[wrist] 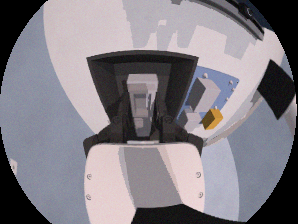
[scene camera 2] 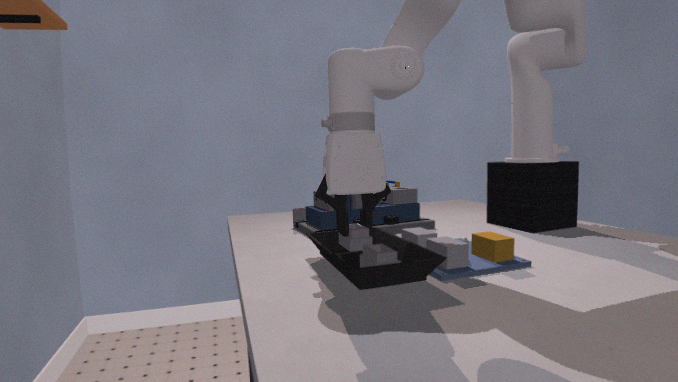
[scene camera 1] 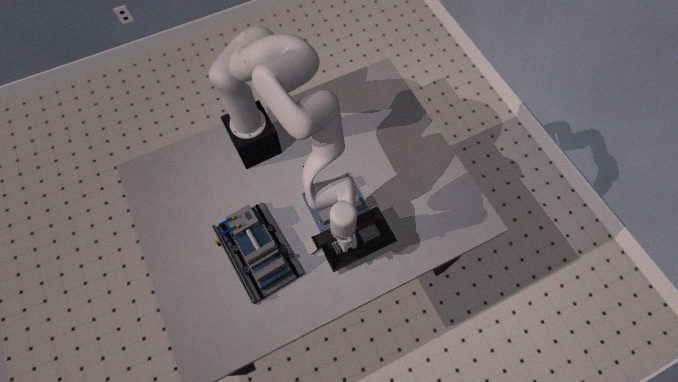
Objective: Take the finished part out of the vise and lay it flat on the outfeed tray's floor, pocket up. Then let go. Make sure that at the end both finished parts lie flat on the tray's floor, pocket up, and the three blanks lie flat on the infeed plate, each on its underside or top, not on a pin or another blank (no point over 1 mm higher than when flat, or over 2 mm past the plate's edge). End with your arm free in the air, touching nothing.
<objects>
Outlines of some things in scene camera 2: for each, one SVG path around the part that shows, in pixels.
My gripper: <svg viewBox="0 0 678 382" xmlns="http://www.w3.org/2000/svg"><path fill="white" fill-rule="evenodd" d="M332 131L326 135L323 157L323 180L315 196L328 203L336 211L337 230L344 237L348 237L349 215L345 209L347 195L361 194L363 206L360 210L360 224L369 228L369 234L371 234L373 226L372 211L382 198L391 193L386 182L385 159L380 134L375 133L374 130Z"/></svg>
A yellow block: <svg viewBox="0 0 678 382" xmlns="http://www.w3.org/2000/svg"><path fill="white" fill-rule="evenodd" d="M472 234L471 254L494 263L514 260L514 238L494 232Z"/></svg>
</objects>
